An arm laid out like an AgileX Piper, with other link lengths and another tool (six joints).
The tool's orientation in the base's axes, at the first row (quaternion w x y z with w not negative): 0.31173 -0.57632 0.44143 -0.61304
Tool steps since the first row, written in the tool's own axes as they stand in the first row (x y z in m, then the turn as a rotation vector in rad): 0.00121 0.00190 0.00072 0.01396 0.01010 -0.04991; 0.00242 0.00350 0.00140 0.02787 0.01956 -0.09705; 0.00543 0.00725 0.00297 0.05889 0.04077 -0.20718; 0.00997 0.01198 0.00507 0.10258 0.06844 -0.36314; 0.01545 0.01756 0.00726 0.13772 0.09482 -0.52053; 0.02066 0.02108 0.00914 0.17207 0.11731 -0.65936
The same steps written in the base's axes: 0.00030 -0.00200 -0.00123 -0.05226 -0.00756 -0.00038; 0.00059 -0.00387 -0.00218 -0.10170 -0.01531 -0.00035; 0.00123 -0.00839 -0.00435 -0.21690 -0.03174 -0.00012; 0.00205 -0.01479 -0.00676 -0.37971 -0.05381 0.00223; 0.00272 -0.02239 -0.00954 -0.54254 -0.06746 0.00214; 0.00338 -0.02884 -0.01056 -0.68655 -0.08216 0.00420
